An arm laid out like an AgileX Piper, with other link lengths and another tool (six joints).
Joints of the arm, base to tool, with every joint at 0 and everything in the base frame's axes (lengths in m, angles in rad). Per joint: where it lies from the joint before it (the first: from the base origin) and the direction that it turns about. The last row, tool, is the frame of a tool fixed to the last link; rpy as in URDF.
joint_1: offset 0.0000 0.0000 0.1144 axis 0 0 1
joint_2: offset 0.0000 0.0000 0.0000 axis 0 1 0
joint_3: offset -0.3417 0.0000 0.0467 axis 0 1 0
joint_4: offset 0.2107 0.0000 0.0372 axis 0.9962 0 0.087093
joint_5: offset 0.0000 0.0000 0.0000 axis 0 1 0
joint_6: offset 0.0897 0.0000 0.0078 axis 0.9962 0 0.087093
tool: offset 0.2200 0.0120 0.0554 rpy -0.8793 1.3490 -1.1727
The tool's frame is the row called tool.
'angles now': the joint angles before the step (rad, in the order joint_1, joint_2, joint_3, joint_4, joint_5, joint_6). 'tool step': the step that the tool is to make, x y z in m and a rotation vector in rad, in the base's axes. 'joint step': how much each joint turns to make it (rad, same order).
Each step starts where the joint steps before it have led.
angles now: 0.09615, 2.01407, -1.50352, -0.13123, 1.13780, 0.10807
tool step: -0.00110, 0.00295, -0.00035, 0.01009, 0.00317, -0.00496
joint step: 0.00002, 0.00000, -0.00001, 0.01147, 0.00222, 0.00001
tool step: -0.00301, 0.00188, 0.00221, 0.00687, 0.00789, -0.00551
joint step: -0.00001, -0.00382, -0.00579, 0.00918, 0.01692, -0.00001
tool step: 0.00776, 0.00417, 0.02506, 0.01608, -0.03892, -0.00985
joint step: 0.00000, -0.03218, -0.05383, 0.01500, 0.04597, 0.00001
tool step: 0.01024, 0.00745, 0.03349, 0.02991, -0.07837, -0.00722
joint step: -0.00002, -0.05907, -0.03047, 0.02338, 0.00868, -0.00002
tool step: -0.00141, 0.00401, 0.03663, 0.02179, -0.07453, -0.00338
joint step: 0.00000, -0.08382, -0.00001, 0.01492, 0.00757, -0.00001
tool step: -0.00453, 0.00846, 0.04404, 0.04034, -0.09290, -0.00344
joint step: 0.00003, -0.10041, 0.00000, 0.03140, 0.00407, 0.00004
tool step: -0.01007, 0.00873, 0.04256, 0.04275, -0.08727, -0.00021
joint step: -0.00004, -0.09948, 0.00000, 0.03418, 0.00850, -0.00005
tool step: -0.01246, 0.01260, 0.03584, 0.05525, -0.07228, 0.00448
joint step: 0.00002, -0.08475, 0.00002, 0.04824, 0.00747, 0.00002
